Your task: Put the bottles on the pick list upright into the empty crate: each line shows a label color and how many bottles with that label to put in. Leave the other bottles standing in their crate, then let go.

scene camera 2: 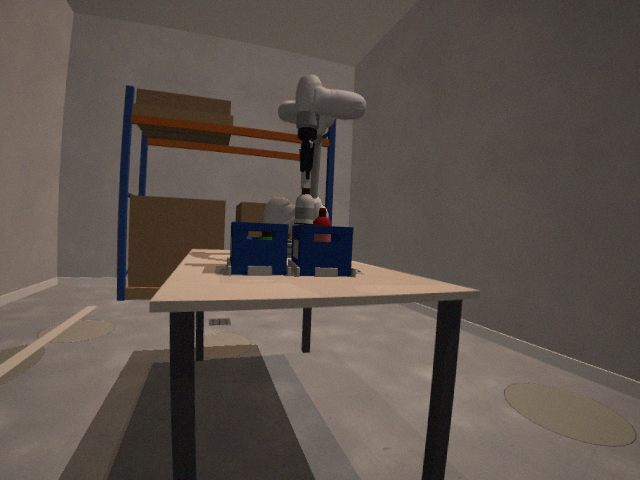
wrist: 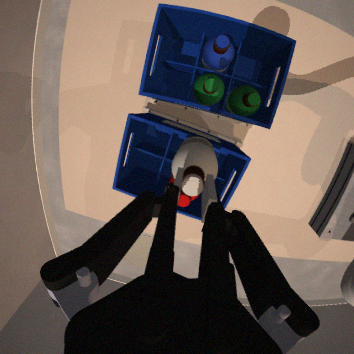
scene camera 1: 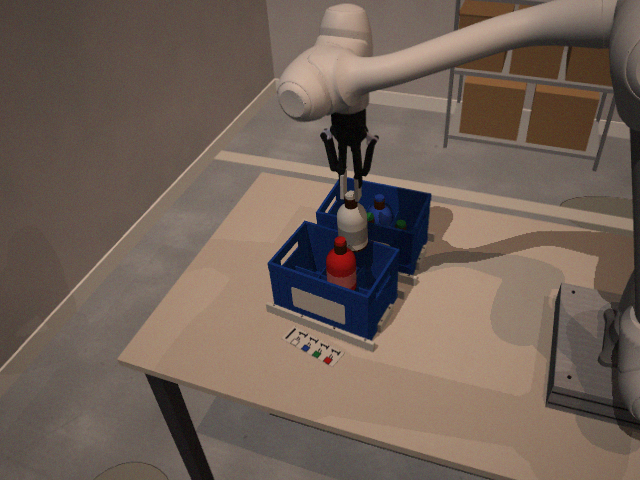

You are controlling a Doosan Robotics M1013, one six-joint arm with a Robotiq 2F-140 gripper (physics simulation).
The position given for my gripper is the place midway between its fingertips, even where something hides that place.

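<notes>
My gripper is at (scene camera 1: 351, 197), and you can also see my gripper (scene camera 2: 305, 188) and, from the wrist, my gripper (wrist: 192, 180). There's a white bottle (scene camera 1: 351, 217), and the wrist view has the white bottle (wrist: 196, 155) too. There's also a red bottle (scene camera 1: 340, 262), plus a green bottle (wrist: 208, 88) and a blue bottle (wrist: 218, 51).
</notes>
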